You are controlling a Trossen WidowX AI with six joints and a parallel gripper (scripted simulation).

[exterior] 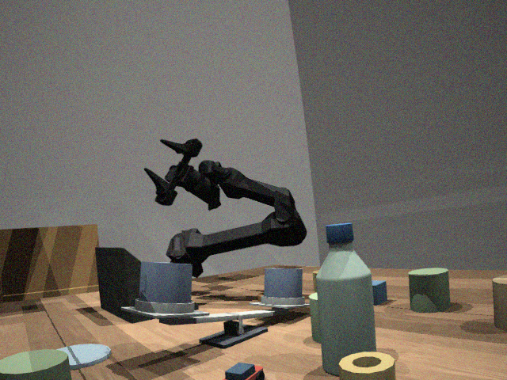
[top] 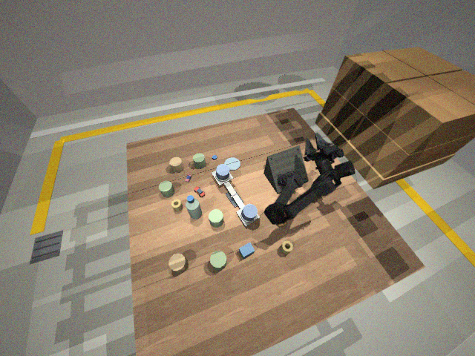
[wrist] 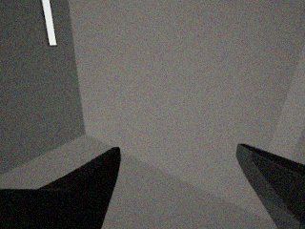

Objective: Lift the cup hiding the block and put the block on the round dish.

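Now: the blue-grey cup 31 cm below my gripper tip, 30 cm ahead of it and 17 cm to the left of it. From my gripper tip the other things lie so: balance (35 cm below, 35 cm ahead, 2 cm to the left); then balance beam (35 cm ahead, 34 cm below, 2 cm to the left); then pale blue round dish (37 cm below, 30 cm ahead, 22 cm to the right).
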